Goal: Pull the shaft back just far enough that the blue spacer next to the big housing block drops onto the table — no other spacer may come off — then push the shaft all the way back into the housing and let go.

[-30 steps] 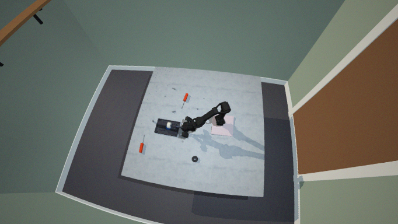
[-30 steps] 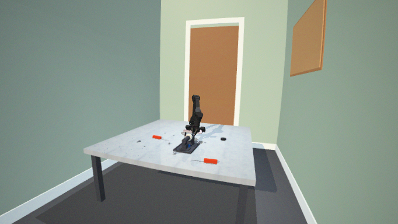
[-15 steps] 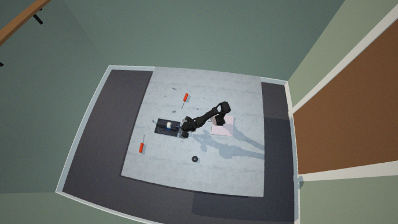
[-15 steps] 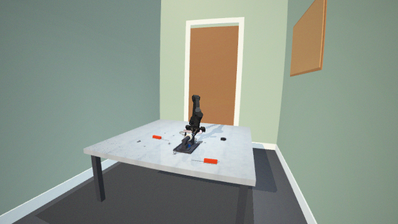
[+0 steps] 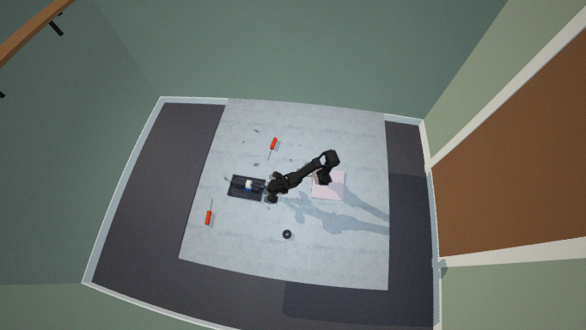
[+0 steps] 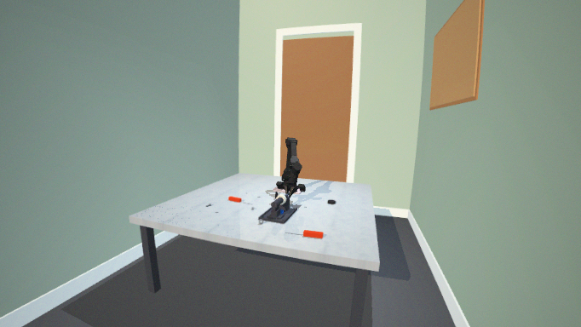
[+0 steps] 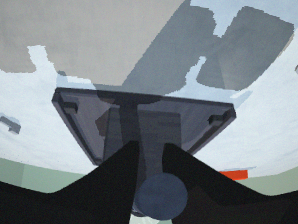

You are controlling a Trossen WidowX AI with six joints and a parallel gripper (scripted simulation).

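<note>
My gripper tip is 15 cm short of the baseplate, 1 cm to the left of it and 1 cm above it.
</note>
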